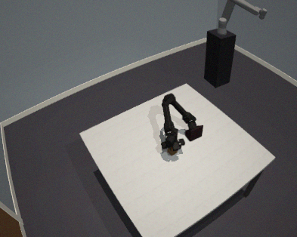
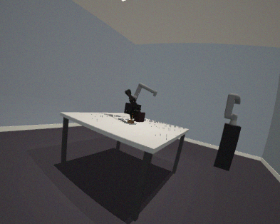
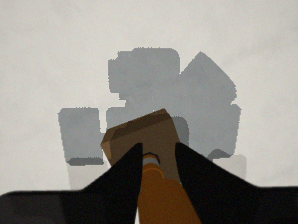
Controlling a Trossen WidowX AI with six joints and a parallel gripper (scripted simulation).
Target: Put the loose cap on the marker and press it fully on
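The orange cap is 50 mm above my gripper tip, 20 mm to the right of it and 10 mm behind it. The rest, counted from my gripper tip: holder block (40 mm below, 20 mm to the right, 10 mm behind).
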